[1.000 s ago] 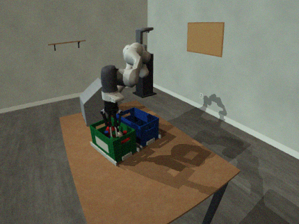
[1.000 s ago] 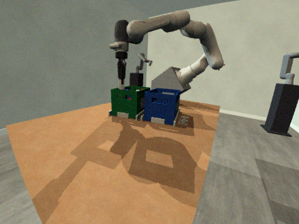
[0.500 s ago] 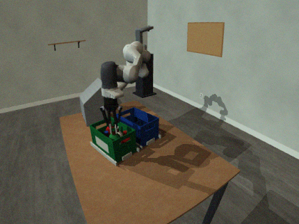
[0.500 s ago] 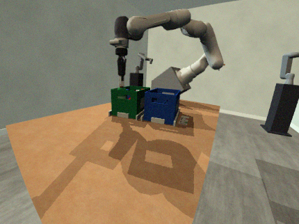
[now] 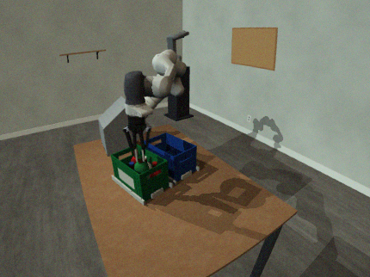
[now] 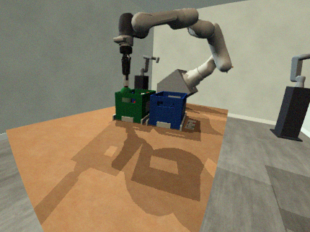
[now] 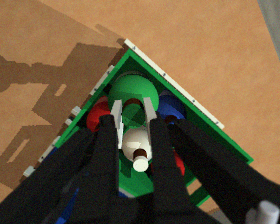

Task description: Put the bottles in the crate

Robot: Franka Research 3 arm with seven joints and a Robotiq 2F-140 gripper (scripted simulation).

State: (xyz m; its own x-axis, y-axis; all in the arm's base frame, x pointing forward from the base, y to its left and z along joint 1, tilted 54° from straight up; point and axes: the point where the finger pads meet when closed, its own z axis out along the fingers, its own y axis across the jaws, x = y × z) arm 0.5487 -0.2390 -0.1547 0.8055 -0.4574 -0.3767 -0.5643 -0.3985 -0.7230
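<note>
Right now the green bottle is 8 cm below my hand. The rest, counted from my hand: white bottle (16 cm below, 10 cm behind, 7 cm to the left); then green crate (17 cm below, 9 cm behind, 3 cm to the left); then blue-capped bottle (16 cm below, 8 cm behind, 2 cm to the right).
</note>
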